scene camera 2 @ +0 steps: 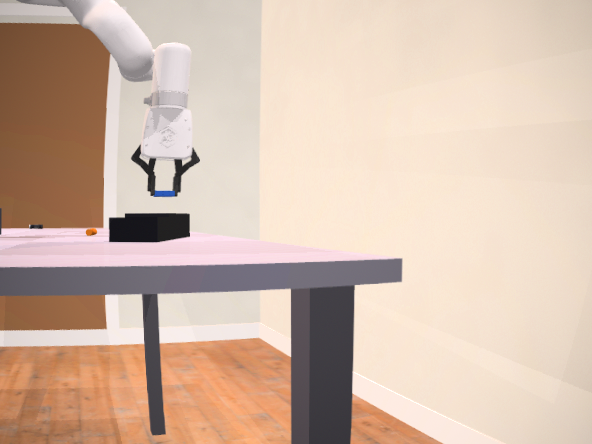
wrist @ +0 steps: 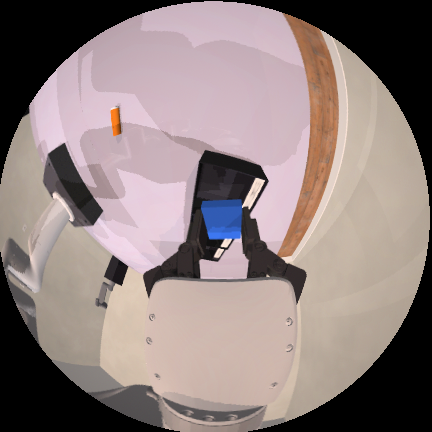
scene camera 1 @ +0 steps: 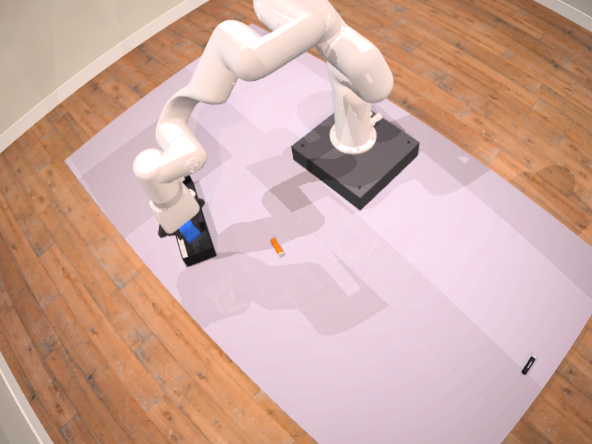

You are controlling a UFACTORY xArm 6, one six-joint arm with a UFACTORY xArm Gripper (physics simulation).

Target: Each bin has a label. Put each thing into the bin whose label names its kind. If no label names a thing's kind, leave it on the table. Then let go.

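Seen in the pictures: gripper, fingertip midpoint: [scene camera 2: 163,196] [wrist: 222,216] [scene camera 1: 190,233]; arm's base, link origin: [wrist: 63,205] [scene camera 1: 353,136].
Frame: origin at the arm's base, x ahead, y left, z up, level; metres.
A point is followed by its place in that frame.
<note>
My gripper [scene camera 1: 190,230] {z 0.020, x 0.505, y -0.043 m} [scene camera 2: 164,192] {z 0.020, x 0.505, y -0.043 m} [wrist: 222,216] {z 0.020, x 0.505, y -0.043 m} is shut on a blue block [scene camera 1: 189,232] {z 0.030, x 0.507, y -0.039 m} [scene camera 2: 165,194] {z 0.023, x 0.506, y -0.071 m} [wrist: 222,222] {z 0.030, x 0.505, y -0.042 m}. It holds the block above a black tray of bins [scene camera 1: 201,259] {z -0.049, x 0.519, y -0.004 m} [scene camera 2: 134,230] {z -0.041, x 0.442, y -0.244 m} [wrist: 235,163] {z -0.034, x 0.522, y -0.005 m}, apart from it. White label strips [scene camera 1: 183,248] {z -0.017, x 0.540, y -0.043 m} [wrist: 254,192] {z -0.018, x 0.545, y -0.039 m} run along one side of the bins; their words are too small to read. The block, fingers and arm hide part of the bins. An orange battery [scene camera 1: 277,247] {z -0.046, x 0.353, y 0.102 m} [scene camera 2: 91,232] {z -0.053, x 0.353, y 0.073 m} [wrist: 116,121] {z -0.049, x 0.357, y 0.094 m} lies beside the tray. A small black thing [scene camera 1: 528,365] {z -0.046, x 0.121, y 0.759 m} [scene camera 2: 36,226] {z -0.052, x 0.119, y 0.753 m} lies far off on the table.
The arm's dark base block [scene camera 1: 357,172] {z 0.001, x 0.076, y 0.096 m} [wrist: 72,185] {z -0.024, x 0.136, y 0.035 m} stands on the pale table top [scene camera 1: 450,320] {z -0.060, x 0.172, y 0.533 m} [wrist: 240,100] {z -0.060, x 0.534, y 0.076 m}. The tray is near one table edge, with wooden floor [scene camera 1: 90,280] [wrist: 322,100] beyond. A wall [scene camera 2: 425,150] rises beyond the table's right end in the second scene view.
</note>
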